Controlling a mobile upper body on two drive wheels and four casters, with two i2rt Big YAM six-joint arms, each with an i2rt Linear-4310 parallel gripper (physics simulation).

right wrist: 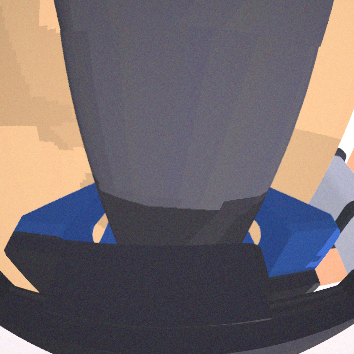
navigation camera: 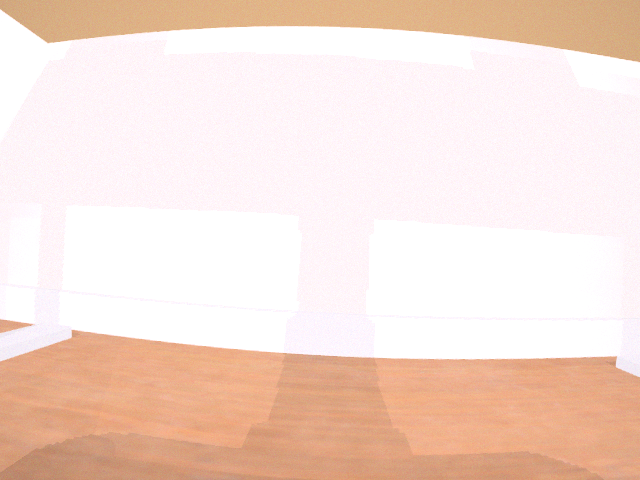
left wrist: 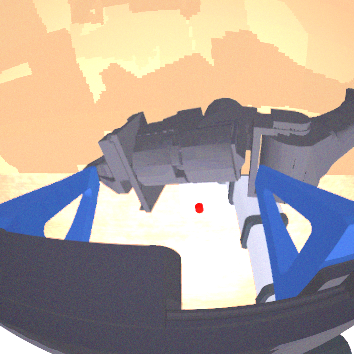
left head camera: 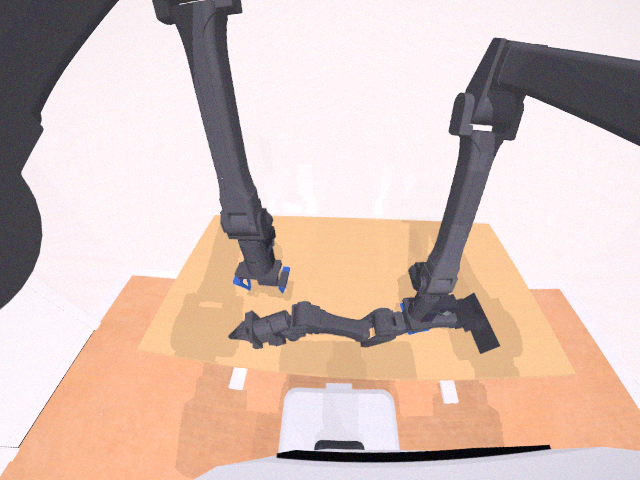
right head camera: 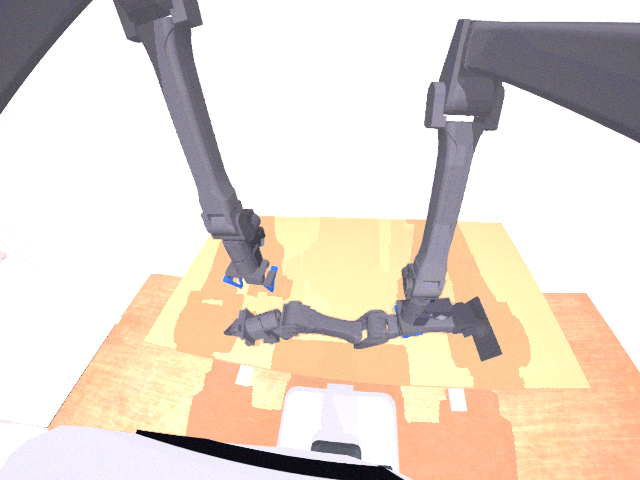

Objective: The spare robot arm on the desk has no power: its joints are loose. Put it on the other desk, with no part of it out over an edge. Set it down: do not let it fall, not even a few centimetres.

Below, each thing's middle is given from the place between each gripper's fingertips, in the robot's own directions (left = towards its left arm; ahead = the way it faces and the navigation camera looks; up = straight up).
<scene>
My left gripper is now 7 cm past the gripper end (left head camera: pixel 255 330), 5 cm to the right of it and 15 cm above it.
The gripper end is 48 cm to the left of my right hand, 4 cm behind it and 2 cm above it.
</scene>
